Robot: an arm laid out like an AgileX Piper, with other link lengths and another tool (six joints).
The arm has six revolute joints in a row. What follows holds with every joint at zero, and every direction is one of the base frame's. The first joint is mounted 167.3 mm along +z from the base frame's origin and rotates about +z. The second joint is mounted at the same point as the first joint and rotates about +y. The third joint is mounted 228.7 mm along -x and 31.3 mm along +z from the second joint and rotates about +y. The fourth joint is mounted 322.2 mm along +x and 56.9 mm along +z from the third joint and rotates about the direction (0.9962, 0, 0.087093). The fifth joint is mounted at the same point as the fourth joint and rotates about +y. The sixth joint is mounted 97 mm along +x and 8.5 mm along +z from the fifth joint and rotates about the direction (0.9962, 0, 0.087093). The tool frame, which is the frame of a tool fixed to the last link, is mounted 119.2 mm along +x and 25 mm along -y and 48.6 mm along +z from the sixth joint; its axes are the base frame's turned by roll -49.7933, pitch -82.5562 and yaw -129.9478 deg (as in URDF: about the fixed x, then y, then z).
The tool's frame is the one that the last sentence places.
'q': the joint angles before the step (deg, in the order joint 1, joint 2, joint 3, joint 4, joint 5, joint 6). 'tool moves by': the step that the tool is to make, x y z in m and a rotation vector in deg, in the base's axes. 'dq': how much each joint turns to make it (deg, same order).
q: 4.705 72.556 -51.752 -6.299 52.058 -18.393
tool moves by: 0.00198 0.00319 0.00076 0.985 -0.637 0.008
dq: 0.000 -0.001 0.069 1.035 -0.806 -0.231
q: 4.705 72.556 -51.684 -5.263 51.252 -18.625
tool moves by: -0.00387 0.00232 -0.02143 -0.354 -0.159 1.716
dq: -0.001 0.051 3.883 0.118 -4.185 -1.517
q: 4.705 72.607 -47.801 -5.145 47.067 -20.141
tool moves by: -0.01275 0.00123 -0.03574 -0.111 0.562 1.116
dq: 0.001 0.002 6.353 -0.002 -5.852 -0.687
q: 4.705 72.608 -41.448 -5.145 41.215 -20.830
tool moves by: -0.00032 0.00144 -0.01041 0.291 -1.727 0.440
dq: -0.001 -0.001 2.711 0.000 -4.478 -0.093
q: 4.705 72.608 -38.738 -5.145 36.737 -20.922
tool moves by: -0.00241 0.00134 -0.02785 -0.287 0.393 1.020
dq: -0.001 3.306 2.343 -0.391 -5.280 -0.437
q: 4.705 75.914 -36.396 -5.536 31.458 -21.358
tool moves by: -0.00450 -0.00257 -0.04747 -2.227 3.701 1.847
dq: -0.001 8.610 0.000 -3.293 -4.729 0.731
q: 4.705 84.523 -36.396 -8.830 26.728 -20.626
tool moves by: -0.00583 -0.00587 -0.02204 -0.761 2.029 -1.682
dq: -0.001 3.870 0.000 -3.130 -1.467 4.340
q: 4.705 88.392 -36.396 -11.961 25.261 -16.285
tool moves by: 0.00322 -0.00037 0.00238 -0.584 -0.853 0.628
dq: 0.069 -0.059 -0.057 -1.377 -0.649 0.577
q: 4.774 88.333 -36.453 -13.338 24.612 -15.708
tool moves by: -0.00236 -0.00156 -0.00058 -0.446 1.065 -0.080
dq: 0.000 -0.001 -0.331 -0.130 1.464 -0.062
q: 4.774 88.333 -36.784 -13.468 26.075 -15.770
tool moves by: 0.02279 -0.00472 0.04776 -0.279 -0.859 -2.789
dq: 0.000 -3.099 -6.724 1.165 9.278 0.501
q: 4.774 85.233 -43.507 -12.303 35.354 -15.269
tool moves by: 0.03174 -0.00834 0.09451 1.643 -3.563 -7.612
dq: -0.001 -3.443 -13.333 1.194 14.030 4.881
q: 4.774 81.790 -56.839 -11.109 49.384 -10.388
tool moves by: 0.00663 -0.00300 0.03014 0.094 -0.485 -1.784
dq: -0.001 -0.041 -5.189 0.000 4.974 0.943
